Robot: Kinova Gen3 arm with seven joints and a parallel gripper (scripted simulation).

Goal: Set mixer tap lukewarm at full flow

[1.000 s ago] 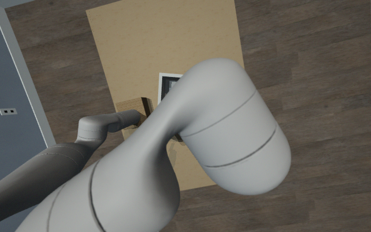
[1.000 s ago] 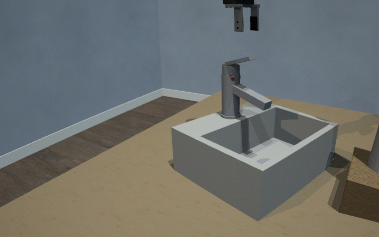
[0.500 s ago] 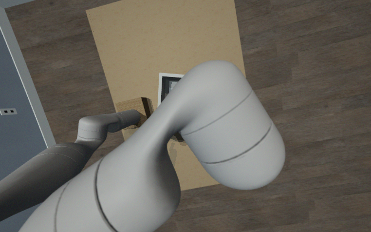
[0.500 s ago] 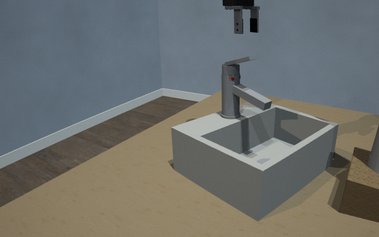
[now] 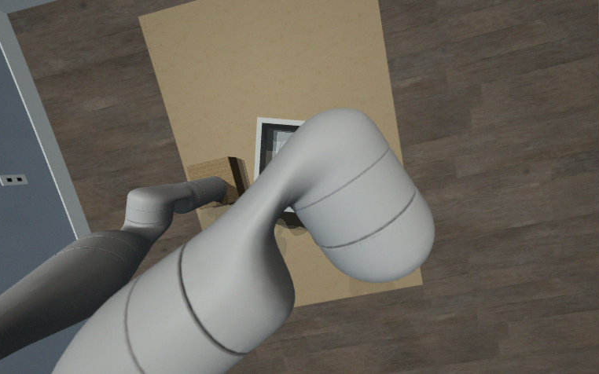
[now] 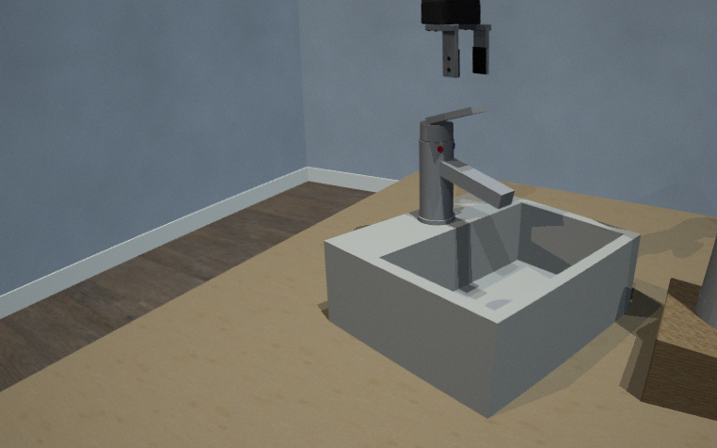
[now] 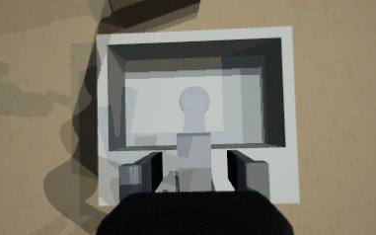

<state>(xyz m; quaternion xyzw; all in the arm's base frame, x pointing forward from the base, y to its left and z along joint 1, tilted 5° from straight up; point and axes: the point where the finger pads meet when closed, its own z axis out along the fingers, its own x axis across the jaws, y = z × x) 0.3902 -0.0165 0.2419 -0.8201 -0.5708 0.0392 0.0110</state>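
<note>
The flat lever lies 7 cm below my hand, 2 cm ahead of it and 1 cm to the right of it. Round my hand: grey square sink 31 cm below, 6 cm behind, 2 cm to the left; grey mixer tap 12 cm below, 3 cm ahead, 1 cm to the right.
</note>
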